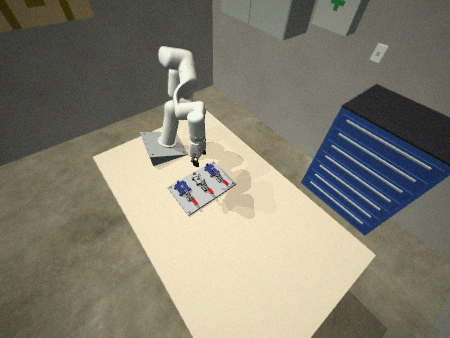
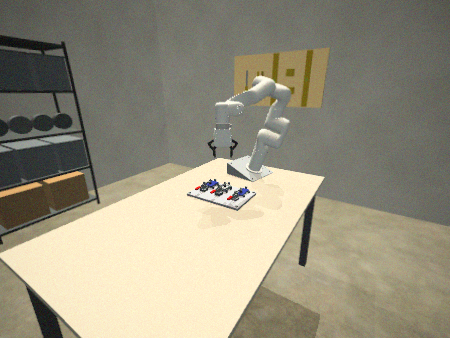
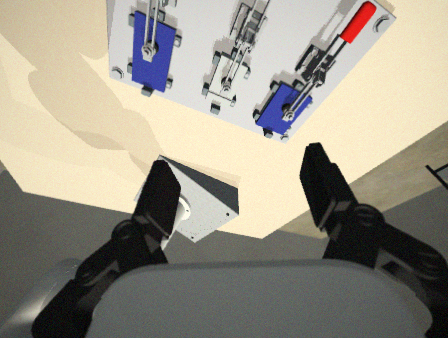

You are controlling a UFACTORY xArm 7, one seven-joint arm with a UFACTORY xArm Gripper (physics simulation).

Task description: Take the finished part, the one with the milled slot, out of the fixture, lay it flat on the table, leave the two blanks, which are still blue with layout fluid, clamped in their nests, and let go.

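Places are measured from the arm's base along level axes (x ahead, y left, z up), in metres.
Pixels of known places: gripper, fingertip midpoint: [image 1: 199, 160] [image 2: 222, 156] [image 3: 235, 166]; arm's base at its link origin: [image 1: 167, 142] [image 2: 253, 168].
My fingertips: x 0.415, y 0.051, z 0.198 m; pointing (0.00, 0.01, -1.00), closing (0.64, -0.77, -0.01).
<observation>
Ahead of a thing's pixels: the offset from my fingertips to its middle. Level surfaces: height alone.
The finished part @[0.031 m back, 0.007 m right, 0.205 m down] [image 3: 218, 83] [image 1: 198, 178] [image 2: 227, 186] is a pale silver plate in the middle nest of the fixture @[0.012 m ahead, 0.002 m right, 0.228 m down] [image 3: 190, 30] [image 1: 187, 207] [image 2: 220, 201]; the clamp arm lies across it and partly hides it, and its slot is hard to make out. One blue blank @[0.055 m back, 0.100 m left, 0.210 m down] [image 3: 150, 75] [image 1: 212, 170] [image 2: 244, 191] and the other blue blank @[0.022 m back, 0.117 m right, 0.207 m down] [image 3: 275, 112] [image 1: 182, 188] [image 2: 213, 183] lie in the outer nests under their clamp arms. My gripper [image 3: 235, 166] [image 1: 199, 158] [image 2: 223, 154] is open and empty, pointing down, above the table near the nest side of the fixture.
Red clamp handles @[0.074 m ahead, 0.006 m left, 0.179 m down] [image 3: 359, 22] [image 1: 210, 191] [image 2: 213, 191] stick out on the fixture's far side from the robot. The grey robot base plate [image 3: 210, 220] [image 1: 152, 145] stands behind the fixture. A blue drawer cabinet [image 1: 370, 175] stands beside the table @[0.236 m down] [image 1: 250, 260] [image 2: 165, 260].
</observation>
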